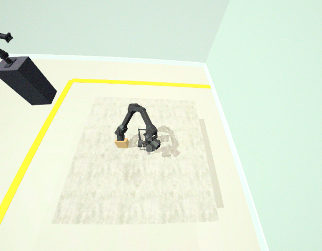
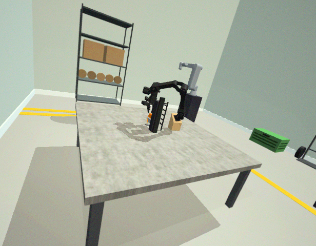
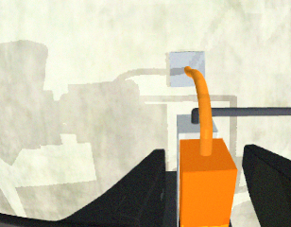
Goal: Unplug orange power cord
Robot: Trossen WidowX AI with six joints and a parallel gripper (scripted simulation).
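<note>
My gripper tip is 5 cm to the right of the orange plug and 1 cm above it.
</note>
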